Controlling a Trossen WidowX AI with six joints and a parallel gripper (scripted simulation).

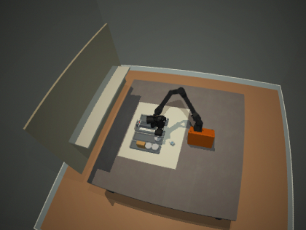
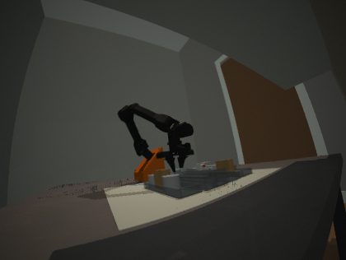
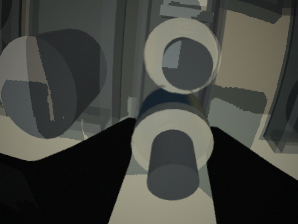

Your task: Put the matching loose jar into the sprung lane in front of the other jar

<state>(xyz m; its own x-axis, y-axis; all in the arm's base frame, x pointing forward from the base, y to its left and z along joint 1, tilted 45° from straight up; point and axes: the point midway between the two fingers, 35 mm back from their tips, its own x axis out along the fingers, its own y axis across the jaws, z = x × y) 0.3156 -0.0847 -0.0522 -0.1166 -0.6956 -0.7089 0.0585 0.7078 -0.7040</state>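
The grey lane rack lies 14 cm ahead of my gripper tip, 4 cm to the right of it and 3 cm below it. From my gripper tip the other things lie so: tall beige panel (62 cm ahead, 35 cm above, 6 cm to the right).
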